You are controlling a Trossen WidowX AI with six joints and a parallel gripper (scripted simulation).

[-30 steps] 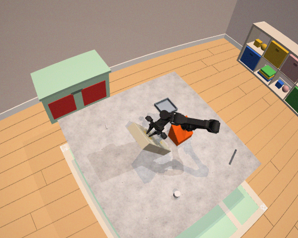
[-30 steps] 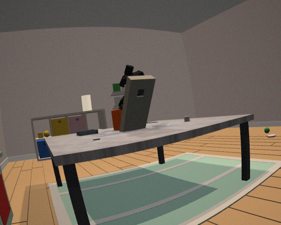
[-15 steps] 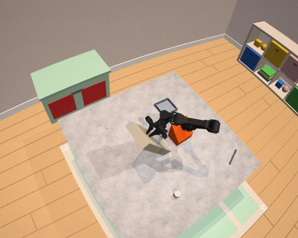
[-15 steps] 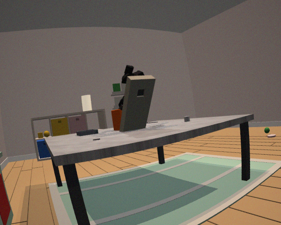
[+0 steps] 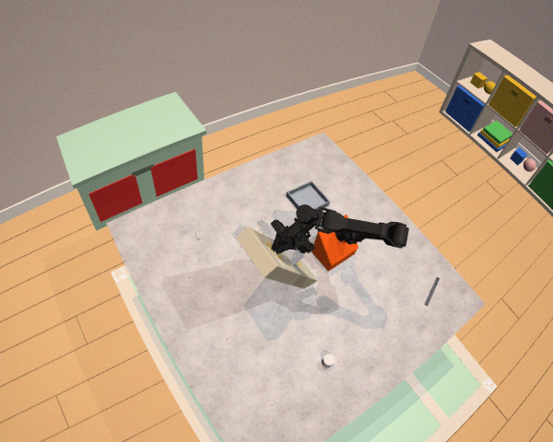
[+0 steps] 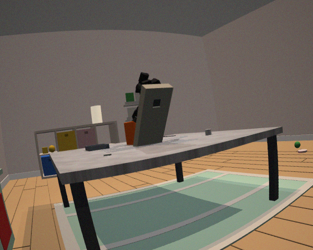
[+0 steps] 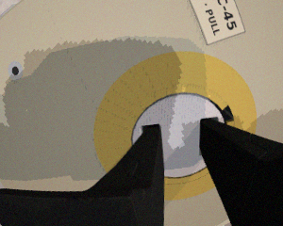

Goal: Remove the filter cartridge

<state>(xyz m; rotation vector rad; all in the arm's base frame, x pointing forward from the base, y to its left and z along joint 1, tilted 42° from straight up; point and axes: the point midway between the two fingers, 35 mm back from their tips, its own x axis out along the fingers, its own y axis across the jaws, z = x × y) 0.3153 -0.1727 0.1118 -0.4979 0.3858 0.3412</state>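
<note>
Now: the round filter cartridge 10 mm ahead of my gripper tip and 10 mm below it. Also, from my gripper tip: grey flap (90 mm behind, 10 mm to the left, 90 mm below); then tray (460 mm behind, 210 mm to the right, 260 mm below).
</note>
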